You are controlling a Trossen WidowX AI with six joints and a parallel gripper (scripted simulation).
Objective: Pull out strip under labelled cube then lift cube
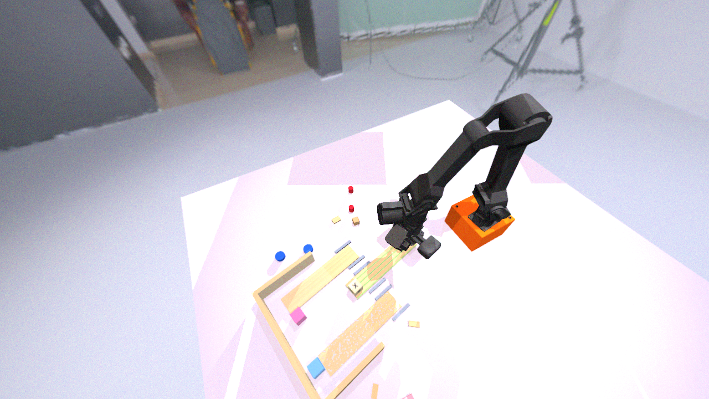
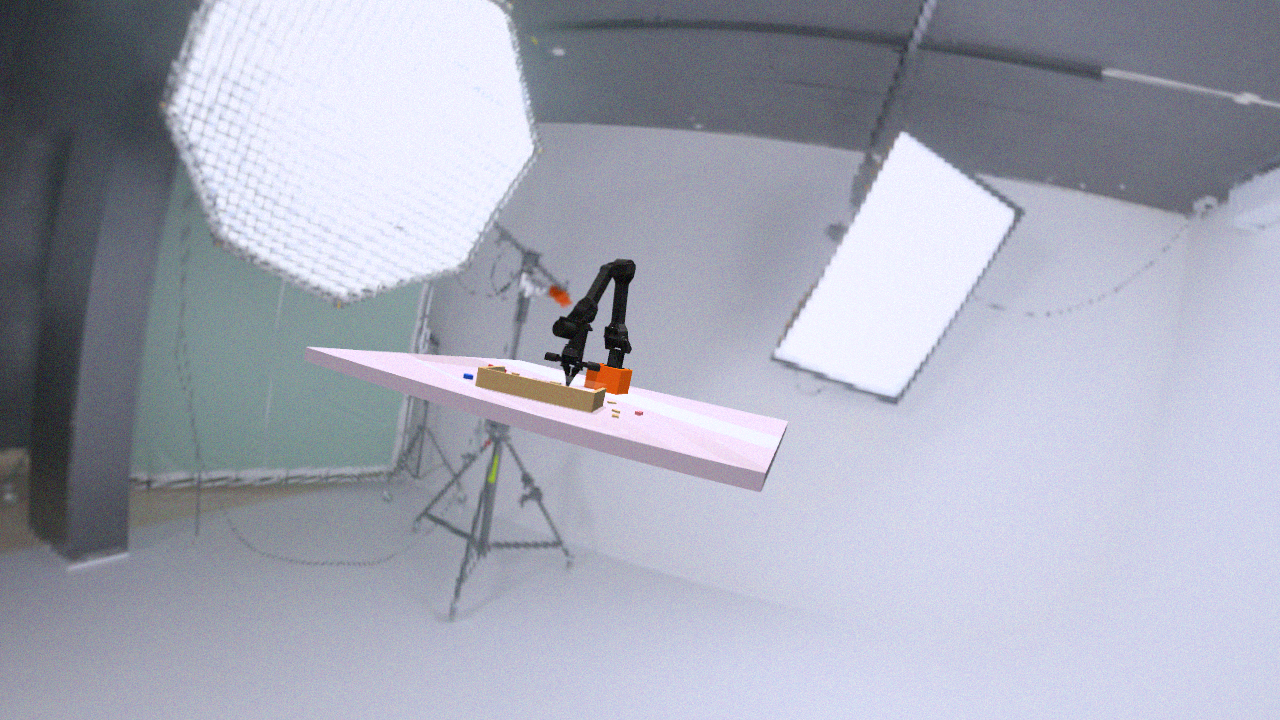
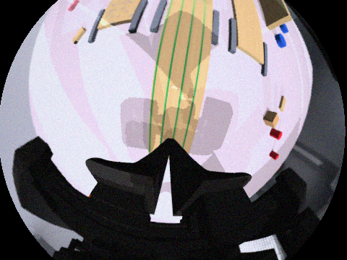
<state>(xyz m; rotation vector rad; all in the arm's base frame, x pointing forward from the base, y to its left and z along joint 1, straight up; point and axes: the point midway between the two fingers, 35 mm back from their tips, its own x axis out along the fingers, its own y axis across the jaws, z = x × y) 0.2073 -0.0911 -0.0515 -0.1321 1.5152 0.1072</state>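
Right now the strip is 100 mm ahead of my gripper tip and 20 mm to the left of it.
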